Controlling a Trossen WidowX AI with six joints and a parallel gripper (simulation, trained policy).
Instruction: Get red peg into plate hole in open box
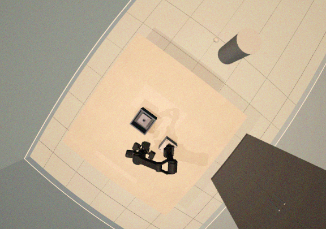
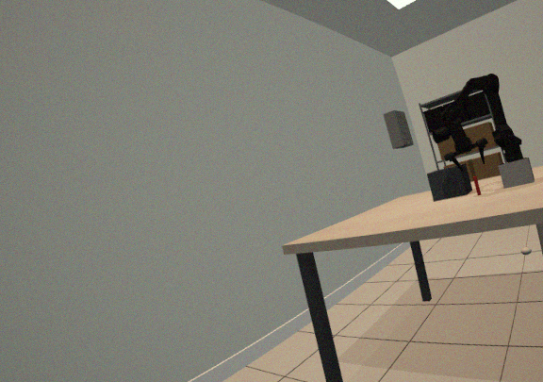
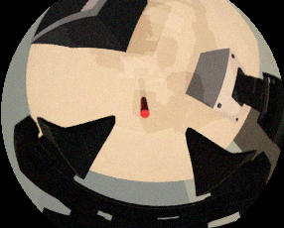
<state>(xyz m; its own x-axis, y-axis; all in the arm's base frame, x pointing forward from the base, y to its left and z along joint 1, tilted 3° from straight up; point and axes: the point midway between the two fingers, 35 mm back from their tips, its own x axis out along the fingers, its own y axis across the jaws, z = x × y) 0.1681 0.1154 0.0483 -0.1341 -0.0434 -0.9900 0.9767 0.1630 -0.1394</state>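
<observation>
Right now my gripper tip is 80 mm above the red peg.
</observation>
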